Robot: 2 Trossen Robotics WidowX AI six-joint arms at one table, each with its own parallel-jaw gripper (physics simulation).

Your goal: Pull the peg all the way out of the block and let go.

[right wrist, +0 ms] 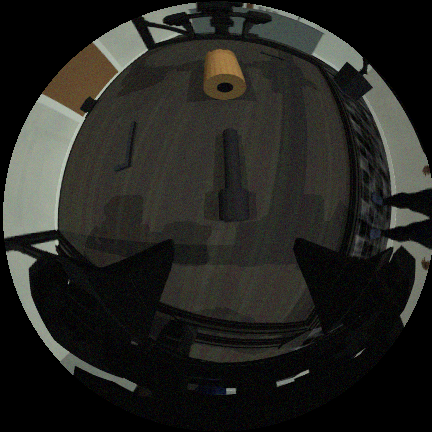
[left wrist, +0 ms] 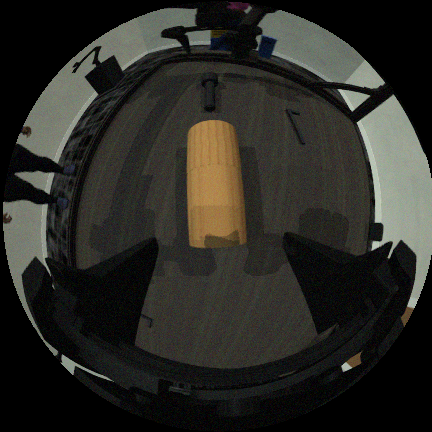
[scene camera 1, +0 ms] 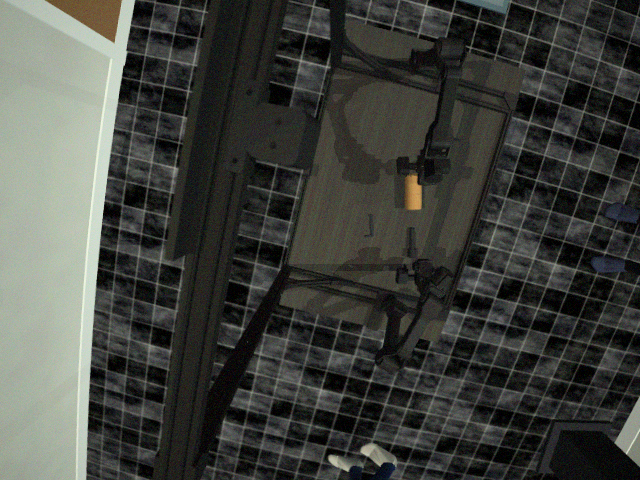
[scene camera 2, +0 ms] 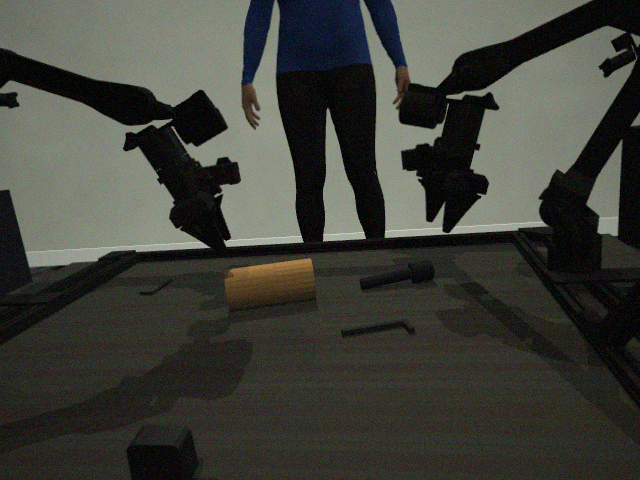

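Seen in the pictures: left gripper, fingertip midpoint: [right wrist: 218, 36] [left wrist: 220, 241] [scene camera 1: 417, 175] [scene camera 2: 226, 246]; right gripper, fingertip midpoint: [right wrist: 236, 245] [left wrist: 210, 52] [scene camera 2: 437, 227]; left arm's base, link origin: [right wrist: 221, 33] [scene camera 1: 417, 64]; right arm's base, link origin: [right wrist: 178, 330] [left wrist: 239, 56] [scene camera 1: 388, 301] [scene camera 2: 575, 271].
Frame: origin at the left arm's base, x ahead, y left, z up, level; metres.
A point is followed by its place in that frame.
Observation:
The block, an orange wooden cylinder [scene camera 1: 413, 193] {x 0.502, y -0.040, z 0.047 m} [scene camera 2: 270, 284] {x 0.495, y -0.065, z 0.023 m} [left wrist: 215, 185] {x 0.482, y -0.033, z 0.047 m} [right wrist: 222, 67] {x 0.545, y -0.035, z 0.047 m}, lies on its side on the table; a dark hole shows in its end face in the right wrist view. The peg, dark with a thicker head [scene camera 1: 410, 241] {x 0.705, y -0.043, z 0.002 m} [scene camera 2: 388, 277] {x 0.695, y -0.043, z -0.001 m} [left wrist: 209, 93] {x 0.685, y -0.035, z 0.004 m} [right wrist: 231, 170] {x 0.714, y -0.036, z 0.006 m}, lies flat on the table, apart from the block and roughly in line with the hole. My left gripper [scene camera 2: 223, 243] {x 0.433, y -0.033, z 0.088 m} [left wrist: 220, 241] {x 0.433, y -0.033, z 0.088 m} is open and empty, above the block's far end from the peg. My right gripper [scene camera 2: 437, 226] {x 0.786, y -0.041, z 0.076 m} [right wrist: 236, 245] {x 0.786, y -0.041, z 0.076 m} is open and empty, raised above the peg's head end.
A dark L-shaped rod [scene camera 1: 370, 225] {x 0.630, y -0.204, z -0.012 m} [scene camera 2: 377, 328] {x 0.633, y -0.207, z -0.015 m} [left wrist: 295, 127] {x 0.620, y -0.199, z -0.013 m} [right wrist: 131, 146] {x 0.641, y -0.198, z -0.016 m} lies on the table beside the peg and block. A smaller L-shaped rod [scene camera 2: 156, 287] {x 0.280, y 0.118, z -0.013 m} [left wrist: 147, 320] {x 0.273, y 0.104, z -0.012 m} lies beyond the block's other end. A dark box-like object [scene camera 2: 162, 452] {x 0.388, y -0.470, z 0.028 m} stands at the bottom of scene camera 2. A person stands behind the table.

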